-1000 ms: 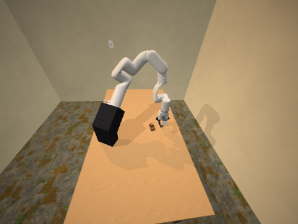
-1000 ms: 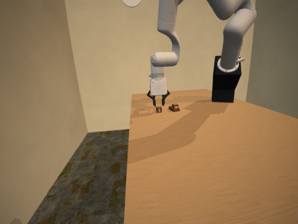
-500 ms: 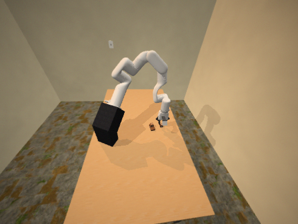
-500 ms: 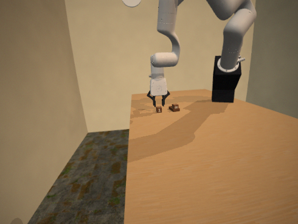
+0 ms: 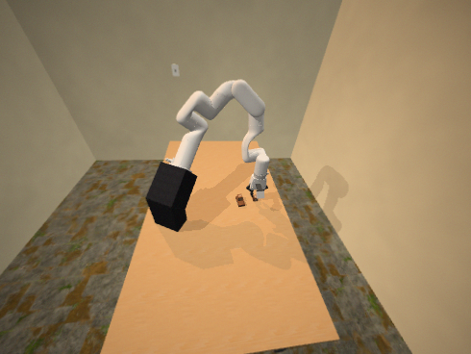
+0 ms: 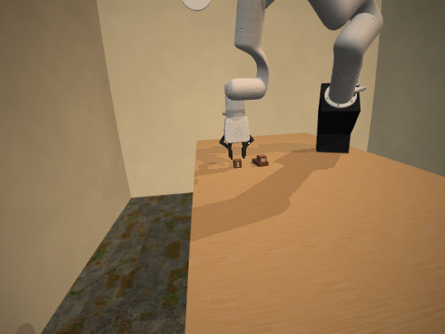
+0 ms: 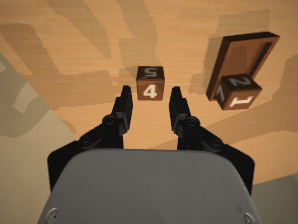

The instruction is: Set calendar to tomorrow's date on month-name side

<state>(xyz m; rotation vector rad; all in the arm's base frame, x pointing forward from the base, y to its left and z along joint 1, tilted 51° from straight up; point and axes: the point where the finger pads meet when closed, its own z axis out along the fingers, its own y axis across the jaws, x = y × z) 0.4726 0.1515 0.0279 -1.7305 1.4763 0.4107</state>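
Right now the brown digit cube is 4 cm below my hand.
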